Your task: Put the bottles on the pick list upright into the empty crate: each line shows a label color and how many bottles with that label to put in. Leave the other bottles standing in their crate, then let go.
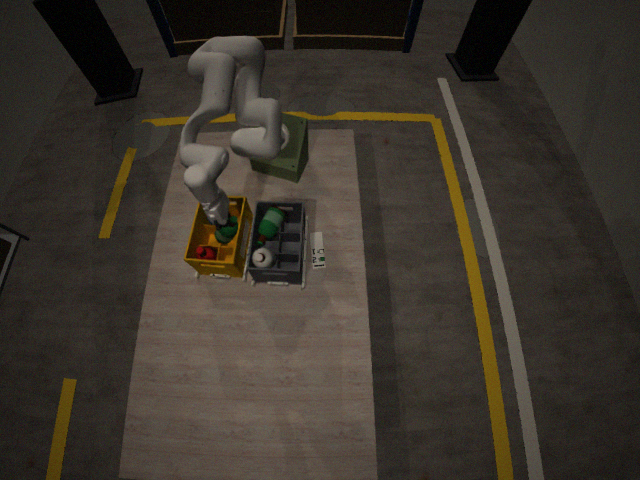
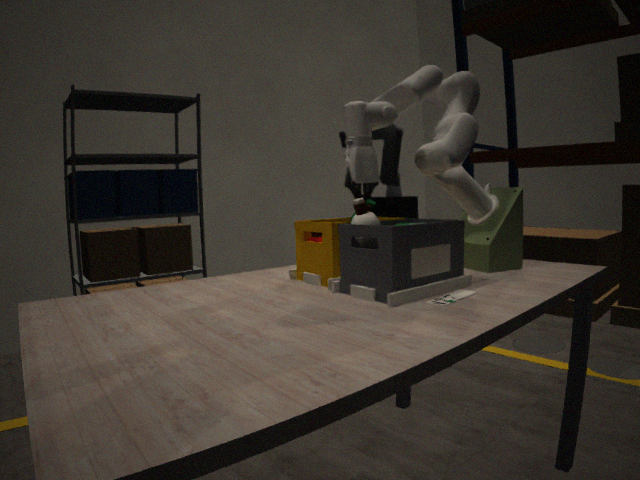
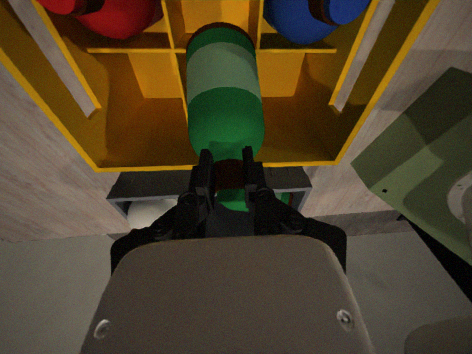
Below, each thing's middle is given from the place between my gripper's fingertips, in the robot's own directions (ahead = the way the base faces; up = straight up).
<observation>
Now: the white bottle [image 3: 143,213] 140 mm ahead of my hand, 110 mm to the left of it and 50 mm below it.
</observation>
